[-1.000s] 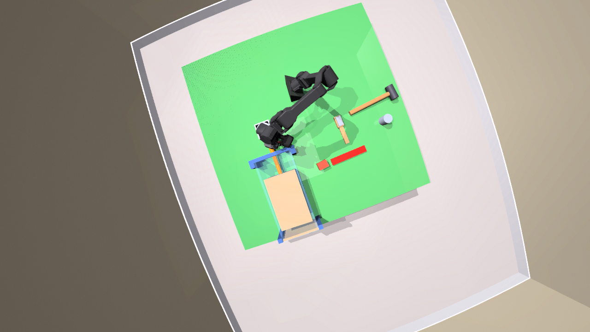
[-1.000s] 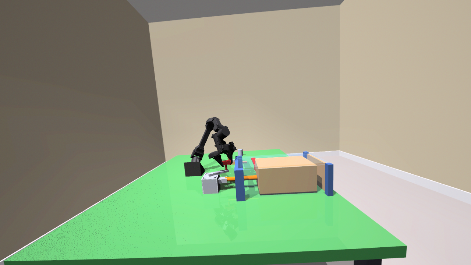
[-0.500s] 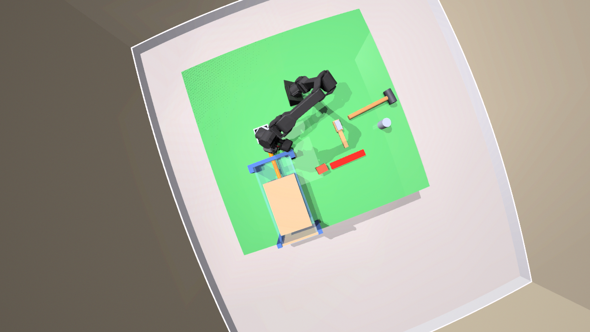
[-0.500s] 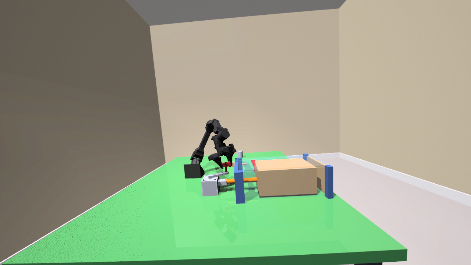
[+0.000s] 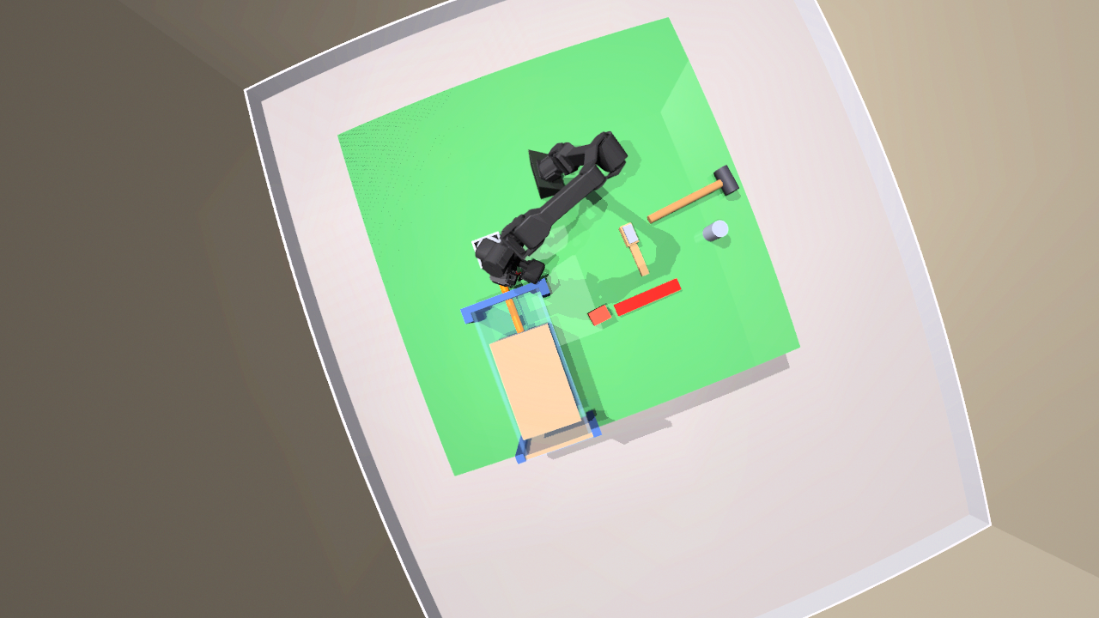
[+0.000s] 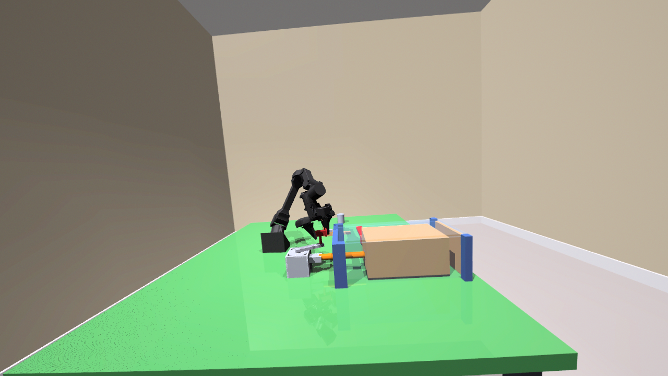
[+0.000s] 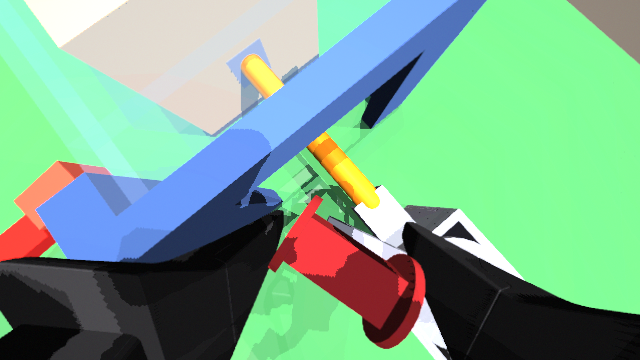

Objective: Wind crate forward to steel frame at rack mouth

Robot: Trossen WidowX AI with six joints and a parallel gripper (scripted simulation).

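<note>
Now: the red knob 1 cm behind my gripper tip and 1 cm to the left of it. The rest, counted from my gripper tip: blue steel frame (6 cm ahead, 2 cm to the right, 3 cm below); then winch (11 cm behind, 6 cm to the right, 10 cm below); then winch handle (4 cm behind, 1 cm to the right, 3 cm below).
</note>
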